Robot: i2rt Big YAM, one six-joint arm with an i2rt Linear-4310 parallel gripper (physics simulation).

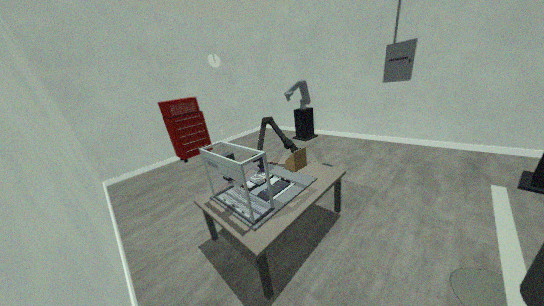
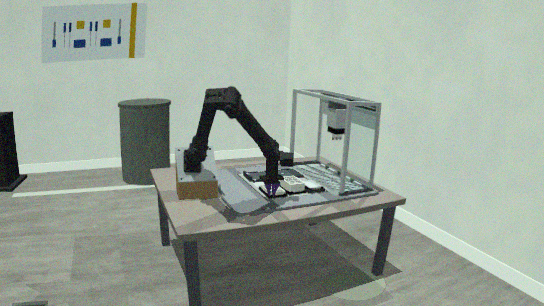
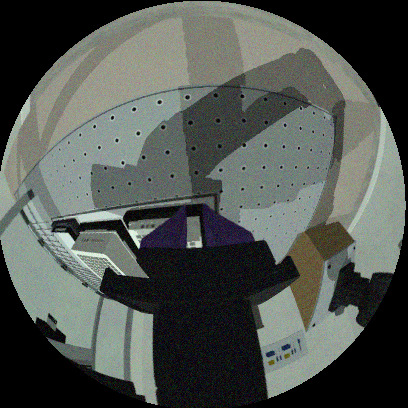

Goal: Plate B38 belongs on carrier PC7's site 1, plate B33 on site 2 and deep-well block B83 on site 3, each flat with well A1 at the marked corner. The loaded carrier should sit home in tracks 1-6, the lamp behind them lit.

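Frame: origin at the arm's base, x back, y left, z down, level; metres.
Where they show: gripper, between the fingertips: (image 1: 263, 172) (image 2: 271, 196) (image 3: 193, 208); arm's base, origin of its link: (image 1: 296, 152) (image 2: 192, 161) (image 3: 340, 286).
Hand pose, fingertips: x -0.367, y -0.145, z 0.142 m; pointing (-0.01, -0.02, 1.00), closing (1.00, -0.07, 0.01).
Things, the pixels of their top centre, and the offset from my fingertips. "pt": a spot on its surface instead. Level surfaces: height alone.
- flat white well plate, a spot on its surface: (image 3: 142, 226) (image 2: 281, 192) pt dz -0.011, dx -0.058, dy +0.018 m
- black carrier, a spot on its surface: (image 2: 264, 190) pt dz -0.005, dx +0.015, dy +0.070 m
- taller white deep-well block, centre of its top: (image 3: 108, 274) (image 2: 292, 179) (image 1: 257, 177) dz -0.042, dx -0.138, dy +0.105 m
- third flat plate, centre of its top: (image 3: 75, 253) (image 2: 310, 183) dz -0.014, dx -0.244, dy +0.109 m
- perforated grey deck, height of its surface: dz +0.012 m
- table, height of its surface: dz +0.025 m
- pipetting head, centre of its top: (image 2: 339, 108) dz -0.390, dx -0.454, dy +0.277 m
My gripper (image 2: 271, 190) (image 3: 193, 208) points straight down. Its purple fingers are drawn almost together, with only a narrow slit between them. The tips stand at the near end of a flat white well plate (image 2: 280, 191) (image 3: 142, 226) in the first site of the black carrier (image 2: 262, 190). I see nothing gripped in the slit. A taller white deep-well block (image 2: 292, 183) (image 1: 257, 178) (image 3: 102, 247) stands in the site behind it. A third flat plate (image 2: 312, 185) lies beyond that. I cannot read the plate labels. I see no lit lamp.
The carrier lies on a perforated grey deck (image 2: 243, 193) (image 3: 266, 171) on the table (image 2: 212, 220). A metal frame (image 2: 346, 152) (image 1: 232, 152) with a pipetting head (image 2: 336, 121) stands over the ribbed tracks (image 2: 326, 175). The arm's tan pedestal (image 2: 195, 188) (image 1: 296, 159) stands at the table's left.
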